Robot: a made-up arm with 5 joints. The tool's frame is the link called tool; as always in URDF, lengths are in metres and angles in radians.
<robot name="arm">
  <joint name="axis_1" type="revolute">
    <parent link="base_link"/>
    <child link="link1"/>
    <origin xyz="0.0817 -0.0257 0.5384" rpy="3.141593 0 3.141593"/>
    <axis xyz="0 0 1"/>
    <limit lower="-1.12" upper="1.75" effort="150" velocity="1.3"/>
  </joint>
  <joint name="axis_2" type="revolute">
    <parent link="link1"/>
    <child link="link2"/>
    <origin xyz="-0.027 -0.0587 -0.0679" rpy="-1.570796 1.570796 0"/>
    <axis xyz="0 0 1"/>
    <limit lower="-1.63" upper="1.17" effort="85" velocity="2.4"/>
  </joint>
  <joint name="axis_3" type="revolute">
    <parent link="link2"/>
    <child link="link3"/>
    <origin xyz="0.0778 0.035 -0.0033" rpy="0 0 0"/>
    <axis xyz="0 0 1"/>
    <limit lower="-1.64" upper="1.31" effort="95" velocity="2.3"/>
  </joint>
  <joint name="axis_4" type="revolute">
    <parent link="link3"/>
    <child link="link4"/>
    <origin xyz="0.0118 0.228 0.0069" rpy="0 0 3.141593"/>
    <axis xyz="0 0 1"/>
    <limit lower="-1.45" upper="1.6" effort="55" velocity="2.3"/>
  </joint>
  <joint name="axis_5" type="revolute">
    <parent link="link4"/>
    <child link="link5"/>
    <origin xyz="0.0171 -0.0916 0.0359" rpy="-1.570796 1.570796 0"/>
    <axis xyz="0 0 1"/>
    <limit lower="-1.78" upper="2.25" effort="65" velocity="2.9"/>
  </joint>
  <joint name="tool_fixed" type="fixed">
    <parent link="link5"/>
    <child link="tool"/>
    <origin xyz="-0.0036 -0.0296 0.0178" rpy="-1.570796 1.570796 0"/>
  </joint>
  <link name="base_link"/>
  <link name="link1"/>
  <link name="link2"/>
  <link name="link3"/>
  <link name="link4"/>
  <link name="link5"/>
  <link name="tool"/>
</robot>
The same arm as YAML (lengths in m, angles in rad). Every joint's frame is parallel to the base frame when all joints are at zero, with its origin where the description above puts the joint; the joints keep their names.
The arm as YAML. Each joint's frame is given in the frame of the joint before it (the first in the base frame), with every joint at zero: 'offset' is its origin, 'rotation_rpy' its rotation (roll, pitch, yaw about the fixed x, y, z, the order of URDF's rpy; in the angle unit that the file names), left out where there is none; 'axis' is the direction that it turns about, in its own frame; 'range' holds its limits. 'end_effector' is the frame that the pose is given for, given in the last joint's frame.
length_unit: m
angle_unit: rad
chain:
  - id: axis_1
    offset: [0.0817, -0.0257, 0.5384]
    axis: [0.0, 0.0, -1.0]
    range: [-1.12, 1.75]
  - id: axis_2
    offset: [0.027, -0.0587, 0.0679]
    axis: [0.0, 1.0, 0.0]
    range: [-1.63, 1.17]
  - id: axis_3
    offset: [0.035, -0.0033, 0.0778]
    axis: [0.0, 1.0, 0.0]
    range: [-1.64, 1.31]
  - id: axis_4
    offset: [0.228, 0.0069, 0.0118]
    axis: [0.0, 1.0, 0.0]
    range: [-1.45, 1.6]
  - id: axis_5
    offset: [0.0916, 0.0359, -0.0171]
    axis: [-1.0, 0.0, 0.0]
    range: [-1.78, 2.25]
end_effector:
  offset: [-0.0178, 0.0036, -0.0296]
  rotation_rpy: [0.0, 0.0, 0.0]

